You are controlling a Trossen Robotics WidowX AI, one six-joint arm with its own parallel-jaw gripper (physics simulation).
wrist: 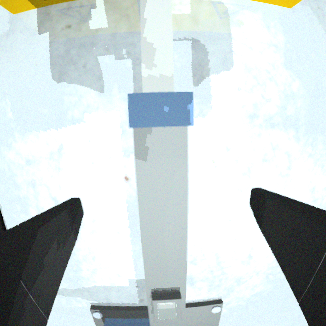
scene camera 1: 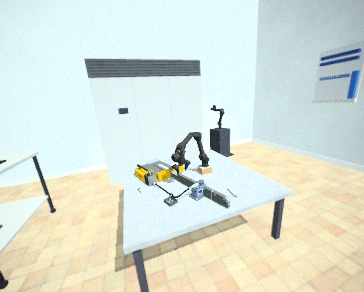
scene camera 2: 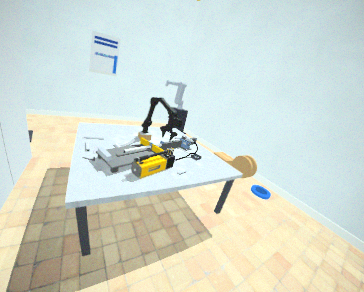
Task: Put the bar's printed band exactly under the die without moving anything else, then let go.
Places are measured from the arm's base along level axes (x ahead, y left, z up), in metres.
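Where they show: gripper, fingertip midpoint: (wrist: 166, 201) (scene camera 1: 181, 172) (scene camera 2: 166, 139); arm's base, origin of the base link: (scene camera 1: 205, 165) (scene camera 2: 145, 131).
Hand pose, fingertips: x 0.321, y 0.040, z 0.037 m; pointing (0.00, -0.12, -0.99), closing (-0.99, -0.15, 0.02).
Things, the pixels of their centre, and the offset from my fingertips. "pt": a spot on its surface instead. Level surfaces: height alone.
- blue block, surface spot: (wrist: 160, 110) pt 0.007 m ahead, 0.045 m right, 0.012 m down
- wider grey strip, surface spot: (wrist: 162, 215) pt 0.002 m back, 0.024 m left, 0.030 m down
- plate with round screw heads, its level: 0.097 m down
- grey machine bed, its level: 0.055 m down
- light-blue device, surface spot: (scene camera 1: 198, 190) pt 0.029 m ahead, 0.302 m left, 0.036 m down
- small dark box, surface spot: (scene camera 1: 171, 200) pt 0.224 m ahead, 0.200 m left, 0.103 m down
In the wrist view a pale bar (wrist: 157, 45) runs lengthwise from the top to a blue block (wrist: 160, 110). Below the block a wider grey strip (wrist: 162, 215) continues to a plate with round screw heads (wrist: 202, 309) at the bottom. My gripper (scene camera 1: 181, 167) (scene camera 2: 168, 134) (wrist: 166, 201) is wide open and empty, with one black finger on each side of the grey strip and clear gaps on both sides. The printed band cannot be made out, and I cannot tell which part is the die.
A grey machine bed (scene camera 2: 112, 159) with yellow housings (scene camera 1: 164, 175) (scene camera 2: 152, 167) stands beside the arm. A long dark grey beam (scene camera 1: 219, 199) runs past a light-blue device (scene camera 1: 198, 190) (scene camera 2: 187, 143). A cable leads to a small dark box (scene camera 1: 171, 200) (scene camera 2: 196, 157).
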